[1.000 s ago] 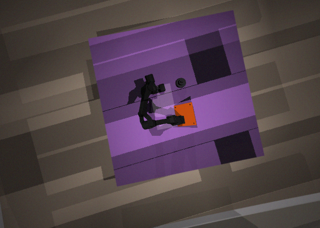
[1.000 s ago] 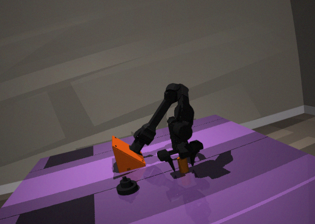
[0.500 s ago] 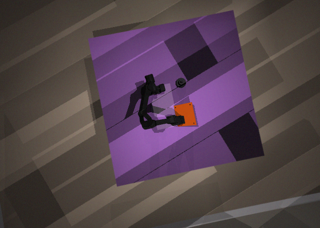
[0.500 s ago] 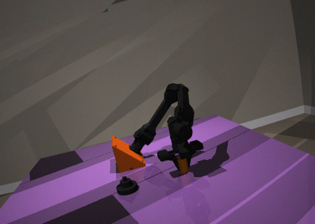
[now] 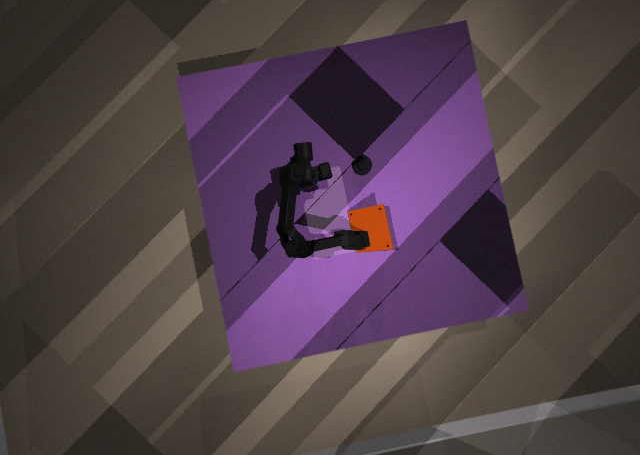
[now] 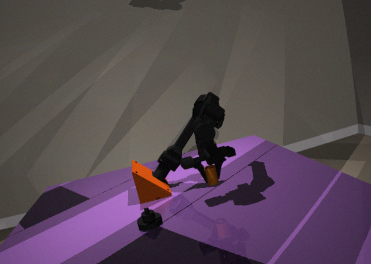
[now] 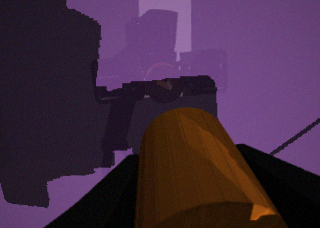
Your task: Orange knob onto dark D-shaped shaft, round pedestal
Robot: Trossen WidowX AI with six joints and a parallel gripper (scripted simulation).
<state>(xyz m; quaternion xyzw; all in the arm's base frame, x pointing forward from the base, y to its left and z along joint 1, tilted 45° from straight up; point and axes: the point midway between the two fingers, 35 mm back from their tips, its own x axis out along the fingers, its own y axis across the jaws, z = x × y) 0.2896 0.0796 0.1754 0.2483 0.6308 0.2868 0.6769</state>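
The shaft pedestal lies 24 cm to the right of my gripper tip, 5 cm below it and 2 cm ahead of it. Also, from my gripper tip: orange knob (2 cm above).
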